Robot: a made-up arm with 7 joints. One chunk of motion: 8 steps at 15 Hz.
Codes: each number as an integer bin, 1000 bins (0 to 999) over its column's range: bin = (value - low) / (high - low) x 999, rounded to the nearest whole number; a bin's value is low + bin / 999 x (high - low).
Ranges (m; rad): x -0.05..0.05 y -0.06..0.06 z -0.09..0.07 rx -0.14..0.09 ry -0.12..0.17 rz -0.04..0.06
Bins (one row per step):
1: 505 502 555 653 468 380
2: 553 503 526 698 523 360
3: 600 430 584 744 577 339
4: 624 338 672 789 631 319
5: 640 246 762 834 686 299
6: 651 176 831 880 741 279
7: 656 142 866 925 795 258
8: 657 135 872 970 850 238
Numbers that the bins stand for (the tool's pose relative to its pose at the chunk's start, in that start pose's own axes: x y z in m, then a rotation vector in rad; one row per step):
1: 0.0006 0.0003 -0.0011 0.0103 0.0159 -0.0020
2: 0.0054 0.0004 -0.0058 0.0207 0.0318 -0.0040
3: 0.0101 -0.0083 0.0035 0.0313 0.0475 -0.0061
4: 0.0125 -0.0194 0.0176 0.0417 0.0632 -0.0081
5: 0.0141 -0.0305 0.0320 0.0520 0.0791 -0.0101
6: 0.0152 -0.0389 0.0431 0.0626 0.0951 -0.0121
7: 0.0157 -0.0429 0.0487 0.0730 0.1108 -0.0142
8: 0.0158 -0.0438 0.0497 0.0833 0.1267 -0.0162

